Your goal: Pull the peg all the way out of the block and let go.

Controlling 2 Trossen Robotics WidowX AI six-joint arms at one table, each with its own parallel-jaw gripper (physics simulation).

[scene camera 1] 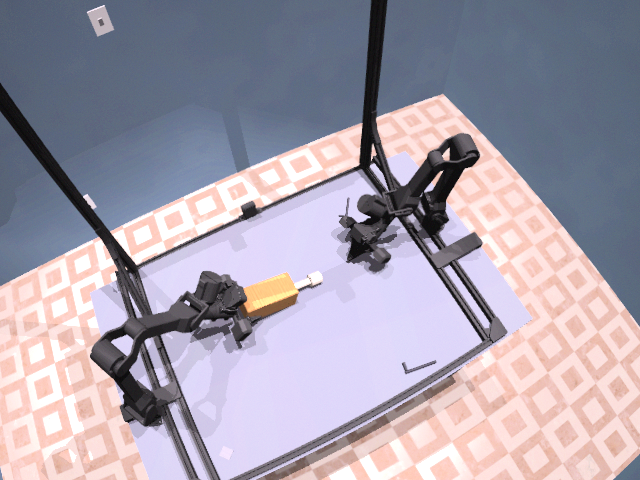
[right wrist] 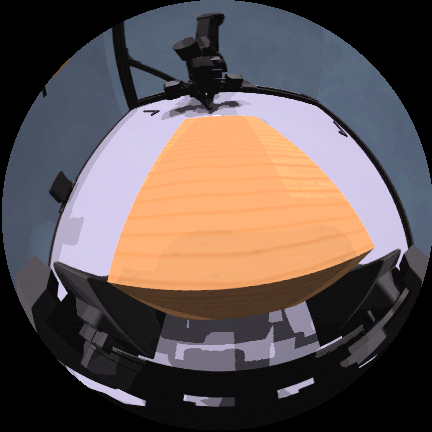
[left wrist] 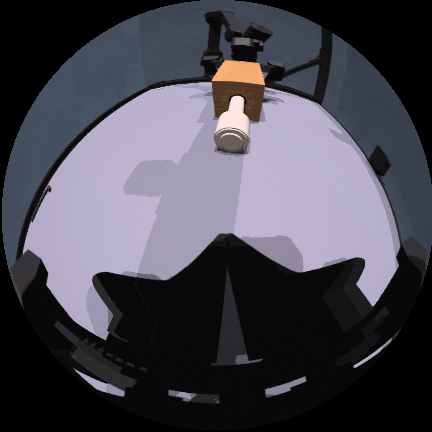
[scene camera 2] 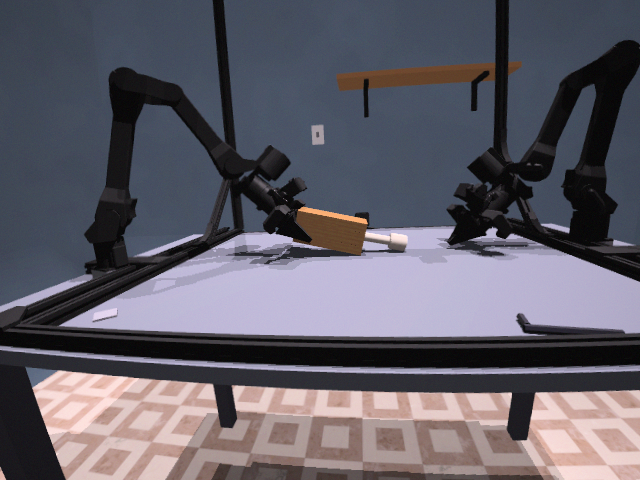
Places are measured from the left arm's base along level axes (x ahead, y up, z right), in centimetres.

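Where they show: left gripper, fingertip midpoint: (scene camera 1: 348,260) (right wrist: 210,108) (left wrist: 225,239) (scene camera 2: 449,243); right gripper, fingertip midpoint: (scene camera 2: 314,237); left arm's base, link origin: (scene camera 1: 431,223) (scene camera 2: 588,238); right arm's base, link origin: (scene camera 1: 150,412) (left wrist: 210,75) (scene camera 2: 113,266).
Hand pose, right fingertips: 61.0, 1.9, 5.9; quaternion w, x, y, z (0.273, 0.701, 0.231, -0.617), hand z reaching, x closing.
Things, the pixels of their top centre, and the offset from my right fingertips, as dx, dy, dz.
- orange wooden block, top centre: (right wrist: 231,113) (left wrist: 240,60) (scene camera 2: 329,207) (scene camera 1: 264,290) -3.9, +7.0, -0.2
- white peg, top centre: (left wrist: 236,96) (scene camera 2: 378,229) (scene camera 1: 301,280) -14.9, +1.3, -1.0
- dark L-shaped tool, top centre: (scene camera 2: 567,322) (left wrist: 38,203) (scene camera 1: 419,362) -29.8, -3.0, -39.2
- small white card, top centre: (scene camera 2: 105,313) (scene camera 1: 226,452) +28.7, -3.5, -31.6
The orange wooden block (scene camera 1: 271,295) (scene camera 2: 331,230) (left wrist: 239,72) (right wrist: 225,200) is tilted, its peg end lower than its held end in scene camera 2. The white peg (scene camera 1: 314,279) (scene camera 2: 397,241) (left wrist: 232,122) sticks out of the hole in the block's end face; its thick head and part of its thin shaft show, and its inner end is hidden in the block. My right gripper (scene camera 1: 247,305) (scene camera 2: 305,233) (right wrist: 236,248) is shut on the block's far end from the peg. My left gripper (scene camera 1: 349,258) (scene camera 2: 451,242) (left wrist: 225,239) is shut and empty, apart from the peg head and to its right in scene camera 2.
A dark L-shaped tool (scene camera 1: 418,365) (scene camera 2: 573,329) lies near the front right edge. A small white card (scene camera 1: 226,452) (scene camera 2: 105,314) lies at the front left. Black frame rails (scene camera 2: 310,351) border the table, with uprights behind. A small black box (scene camera 1: 249,208) sits on the rear rail.
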